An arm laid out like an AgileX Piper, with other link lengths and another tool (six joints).
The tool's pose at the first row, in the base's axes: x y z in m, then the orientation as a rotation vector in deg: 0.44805, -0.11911, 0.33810, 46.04, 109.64, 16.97
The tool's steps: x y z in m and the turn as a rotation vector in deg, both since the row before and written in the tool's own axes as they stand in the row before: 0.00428, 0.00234, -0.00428, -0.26, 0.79, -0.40; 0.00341, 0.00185, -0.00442, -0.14, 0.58, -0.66; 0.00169, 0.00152, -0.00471, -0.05, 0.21, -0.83; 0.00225, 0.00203, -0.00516, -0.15, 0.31, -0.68; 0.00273, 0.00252, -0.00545, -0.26, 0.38, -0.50; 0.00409, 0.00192, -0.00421, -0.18, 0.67, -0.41; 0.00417, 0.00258, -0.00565, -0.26, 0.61, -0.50; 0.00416, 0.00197, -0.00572, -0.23, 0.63, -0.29; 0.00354, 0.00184, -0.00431, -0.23, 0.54, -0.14; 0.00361, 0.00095, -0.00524, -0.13, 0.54, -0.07; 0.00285, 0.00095, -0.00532, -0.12, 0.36, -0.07; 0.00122, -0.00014, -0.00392, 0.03, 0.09, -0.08; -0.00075, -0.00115, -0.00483, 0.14, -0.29, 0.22
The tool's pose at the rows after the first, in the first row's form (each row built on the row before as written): 0.44406, -0.11399, 0.33832, 45.47, 110.44, 17.33; 0.43995, -0.10984, 0.33900, 44.72, 111.17, 17.32; 0.43594, -0.10705, 0.34087, 43.86, 111.63, 16.96; 0.43154, -0.10349, 0.34281, 43.08, 112.10, 16.83; 0.42689, -0.09925, 0.34478, 42.41, 112.55, 16.94; 0.42259, -0.09482, 0.34487, 41.87, 113.26, 17.15; 0.41722, -0.08974, 0.34598, 41.19, 113.92, 17.36; 0.41151, -0.08521, 0.34686, 40.73, 114.54, 17.67; 0.40715, -0.08132, 0.34744, 40.43, 115.03, 18.03; 0.40163, -0.07808, 0.34805, 40.26, 115.52, 18.34; 0.39632, -0.07533, 0.34928, 40.10, 115.85, 18.57; 0.39246, -0.07452, 0.35041, 40.03, 115.97, 18.53; 0.38826, -0.07565, 0.35291, 40.35, 115.67, 18.40
